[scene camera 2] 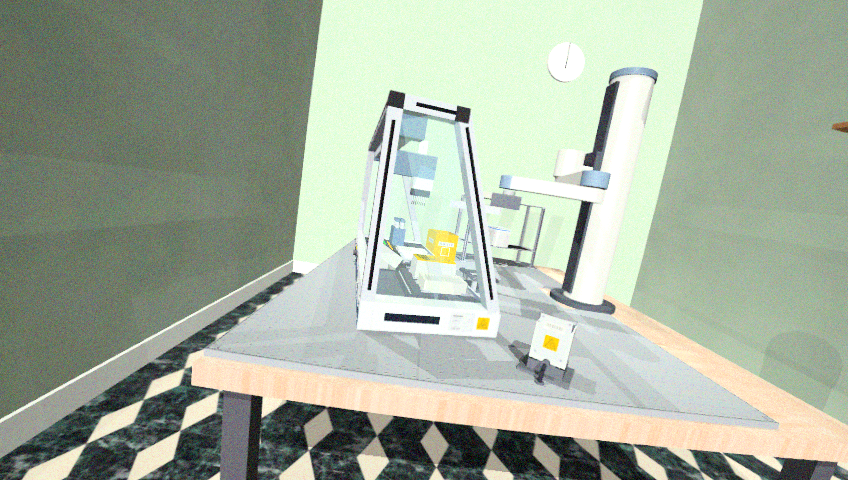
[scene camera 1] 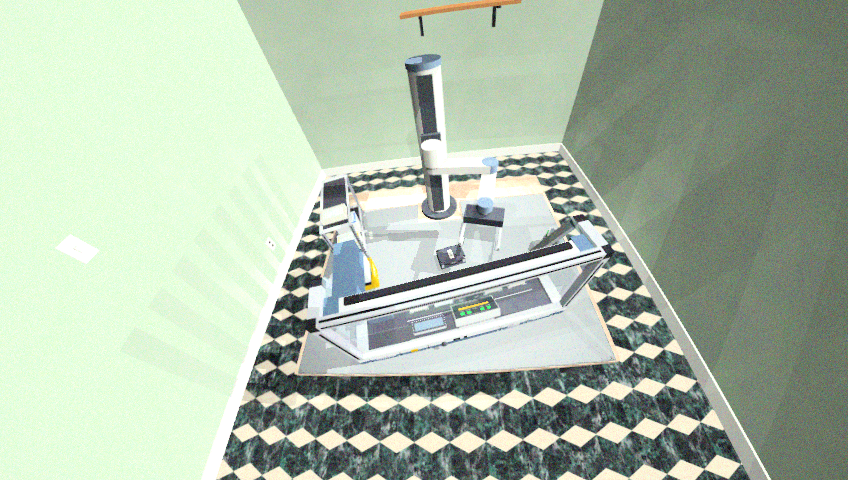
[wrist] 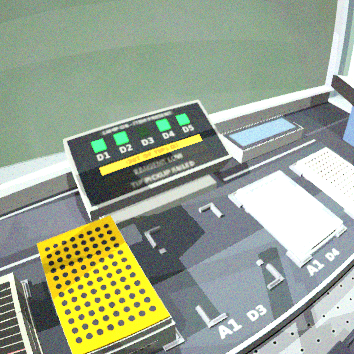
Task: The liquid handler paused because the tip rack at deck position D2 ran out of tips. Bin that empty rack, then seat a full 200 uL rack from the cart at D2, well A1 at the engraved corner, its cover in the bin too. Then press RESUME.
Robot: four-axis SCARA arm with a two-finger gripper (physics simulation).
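Places are measured from the arm's base along level axes (x up, y right, z ahead), in millimetres.
Pixels of known places: gripper, between the fingertips: [scene camera 1: 478, 246] [wrist: 151, 54]; arm's base, origin of its link: [scene camera 2: 581, 302] [scene camera 1: 439, 206].
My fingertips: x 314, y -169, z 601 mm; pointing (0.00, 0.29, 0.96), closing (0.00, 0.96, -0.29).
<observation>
For each thing: its top centre in the pictures, then the offset to it from my fingertips. "pt": a spot on its surface instead.
- yellow-topped tip rack, centre of its top: [wrist: 92, 276] [scene camera 2: 434, 258] dx -182, dy -55, dz +43 mm
- yellow waste bin, centre of its top: [scene camera 2: 443, 232] [scene camera 1: 356, 269] dx -166, dy +621, dz -37 mm
- pale box, centre of its top: [scene camera 1: 332, 212] dx +80, dy +694, dz -229 mm
- white plate, centre of its top: [wrist: 290, 206] dx -228, dy +188, dz +91 mm
- slotted rack, a spot on its surface: [wrist: 11, 312] pt dx -216, dy -152, dz +41 mm
- dark block, centre of its top: [scene camera 2: 478, 272] [scene camera 1: 450, 253] dx -246, dy +121, dz -149 mm
My gripper [scene camera 1: 480, 242] is open and empty, high above the bench behind the liquid handler [scene camera 1: 464, 284] [scene camera 2: 427, 321]. In the wrist view, the yellow-topped tip rack [wrist: 102, 287] sits at D2 with its holes dark and empty. Its A1 label is hidden. The status screen [wrist: 145, 170] [scene camera 1: 474, 306] shows an orange bar and blurred text; the RESUME button cannot be made out. The yellow waste bin [scene camera 1: 373, 278] [scene camera 2: 450, 240] stands at the cart end of the handler. The cart [scene camera 1: 321, 221] holds a pale box [scene camera 1: 334, 212] on top.
In the wrist view, D3 shows bare corner brackets [wrist: 271, 275], a white plate [wrist: 288, 212] sits at D4, and a slotted rack [wrist: 11, 312] is at the left edge. A dark block [scene camera 1: 450, 255] lies behind the handler. The arm's column [scene camera 1: 429, 107] [scene camera 2: 615, 190] stands at the back.
</observation>
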